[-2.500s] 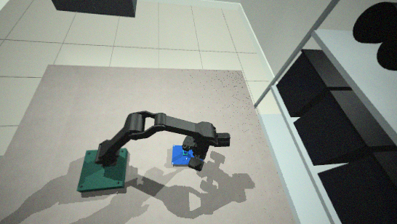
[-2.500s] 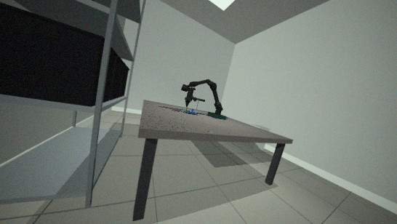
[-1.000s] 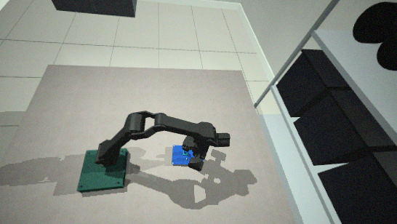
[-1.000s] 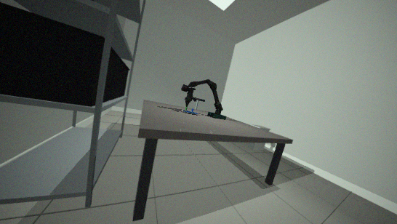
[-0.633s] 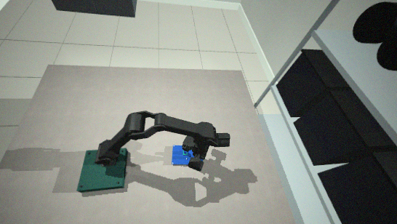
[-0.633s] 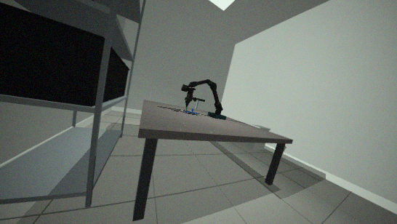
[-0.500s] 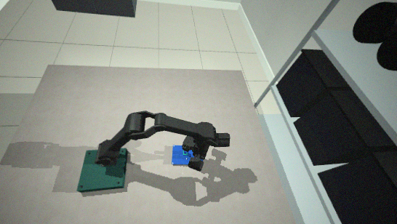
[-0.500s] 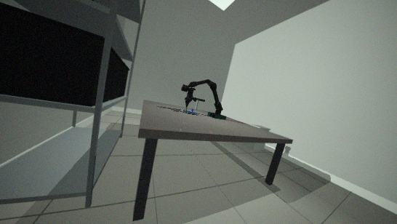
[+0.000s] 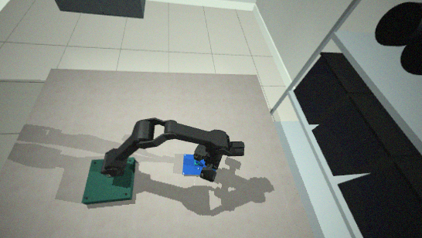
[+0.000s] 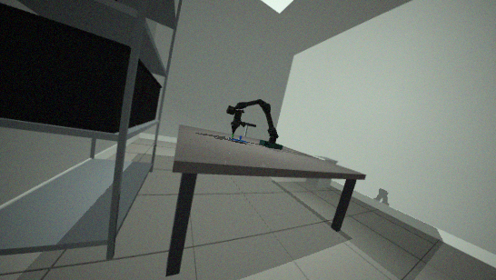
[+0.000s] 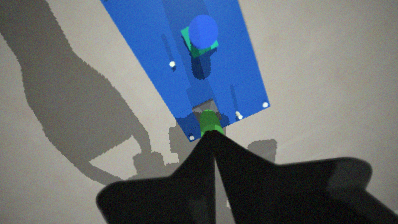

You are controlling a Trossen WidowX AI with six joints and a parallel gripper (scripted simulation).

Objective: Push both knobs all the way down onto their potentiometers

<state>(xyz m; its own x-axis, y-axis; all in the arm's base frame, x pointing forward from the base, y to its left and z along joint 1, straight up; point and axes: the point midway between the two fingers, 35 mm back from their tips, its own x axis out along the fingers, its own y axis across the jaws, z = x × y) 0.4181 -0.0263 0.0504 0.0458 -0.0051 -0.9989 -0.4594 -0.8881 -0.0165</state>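
My gripper tip is 10 mm above the green knob. The rest, counted from my gripper tip: blue knob (60 mm behind, 30 mm to the left, 20 mm below).
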